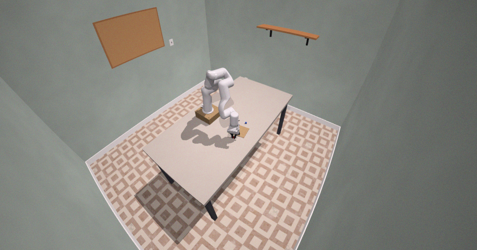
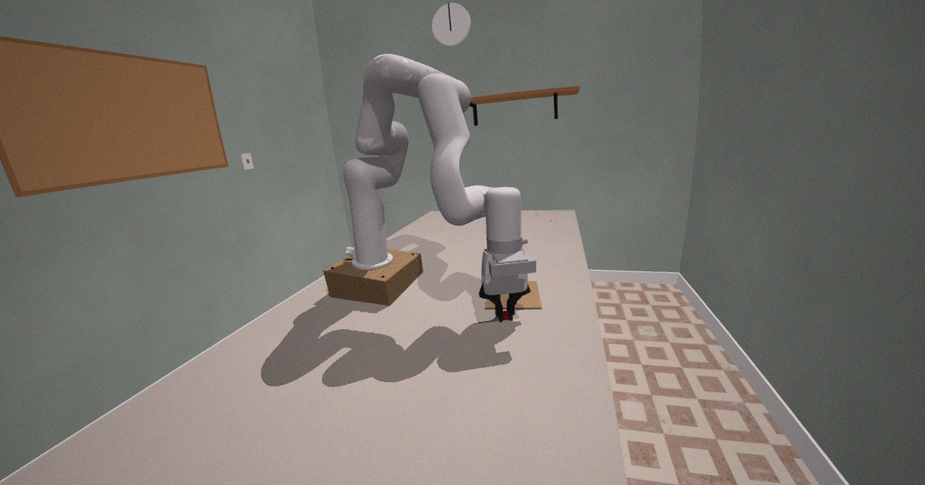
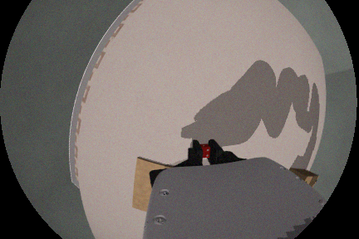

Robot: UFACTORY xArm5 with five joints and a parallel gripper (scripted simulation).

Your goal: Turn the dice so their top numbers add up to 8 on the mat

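My gripper is now 1 cm above the red die. The rest, counted from my hand: blue die (1 cm ahead, 24 cm to the left, 1 cm below); then tan mat (1 cm ahead, 11 cm to the left, 2 cm below); then white die (7 cm behind, 24 cm to the left, 1 cm below).
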